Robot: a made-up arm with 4 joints.
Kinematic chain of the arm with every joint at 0, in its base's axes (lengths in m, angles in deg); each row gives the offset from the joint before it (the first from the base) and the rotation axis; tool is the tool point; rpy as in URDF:
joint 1: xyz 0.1 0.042 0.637 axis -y
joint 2: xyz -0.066 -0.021 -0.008 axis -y
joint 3: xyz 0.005 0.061 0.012 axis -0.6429 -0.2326 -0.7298
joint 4: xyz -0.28 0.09 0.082 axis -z
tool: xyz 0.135 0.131 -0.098 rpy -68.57 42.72 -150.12
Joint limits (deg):
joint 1: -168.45..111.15
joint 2: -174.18..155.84
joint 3: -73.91..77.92
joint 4: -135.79..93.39
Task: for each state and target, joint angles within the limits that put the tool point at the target. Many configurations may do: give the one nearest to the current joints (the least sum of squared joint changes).
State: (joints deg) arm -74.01 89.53 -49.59 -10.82
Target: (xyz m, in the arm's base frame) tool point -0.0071 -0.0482 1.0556
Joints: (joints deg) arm -108.42 65.18 -73.91 -45.66
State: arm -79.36 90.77 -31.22 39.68
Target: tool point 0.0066 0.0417 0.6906
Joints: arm -99.17 112.54 -44.59 66.93
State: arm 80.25 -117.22 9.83 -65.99
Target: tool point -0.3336 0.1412 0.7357
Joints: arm 85.94 -96.67 -25.13 -95.69
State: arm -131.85 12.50 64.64 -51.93
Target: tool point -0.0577 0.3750 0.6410
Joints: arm -117.09 52.15 47.10 -30.46
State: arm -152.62 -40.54 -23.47 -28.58
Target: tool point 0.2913 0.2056 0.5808
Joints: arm -147.82 -47.13 -27.28 16.31
